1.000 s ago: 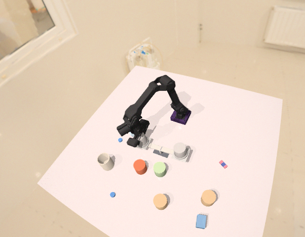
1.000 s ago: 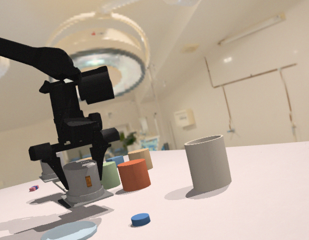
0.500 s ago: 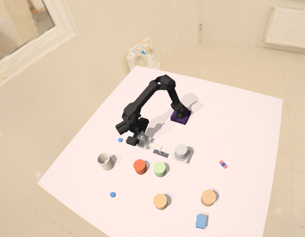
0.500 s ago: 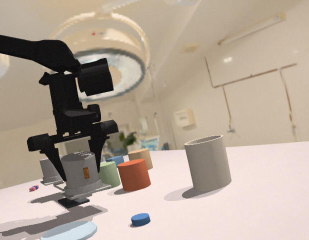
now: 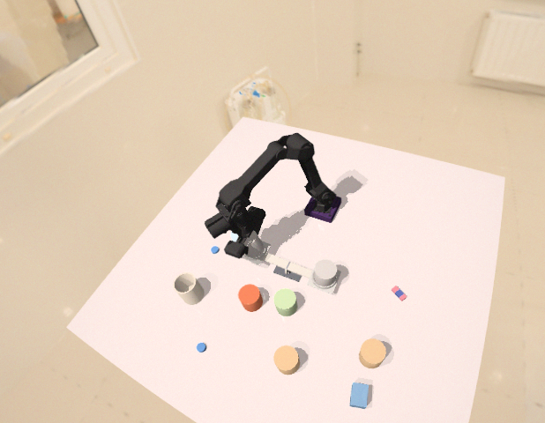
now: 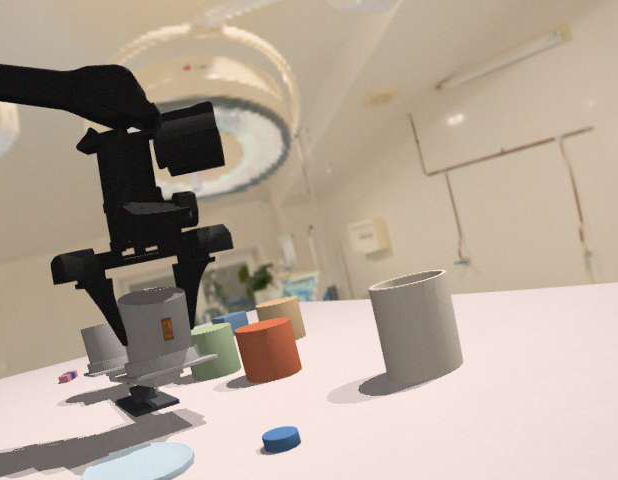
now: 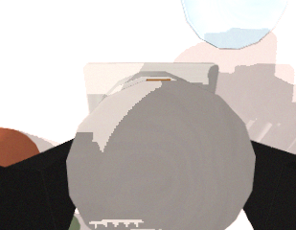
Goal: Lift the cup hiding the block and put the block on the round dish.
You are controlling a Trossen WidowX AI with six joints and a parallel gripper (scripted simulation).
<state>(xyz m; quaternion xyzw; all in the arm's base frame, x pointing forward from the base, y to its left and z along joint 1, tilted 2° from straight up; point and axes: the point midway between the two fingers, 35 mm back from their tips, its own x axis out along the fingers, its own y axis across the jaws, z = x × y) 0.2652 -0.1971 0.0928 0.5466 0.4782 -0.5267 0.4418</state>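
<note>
The grey block is 2 cm below my gripper tip. The rest, counted from my gripper tip: green cylinder 17 cm to the left, 17 cm ahead, 6 cm below; pale blue round dish 10 cm behind, 9 cm below, 8 cm to the right; red cylinder 16 cm ahead, 6 cm to the left, 6 cm below.
</note>
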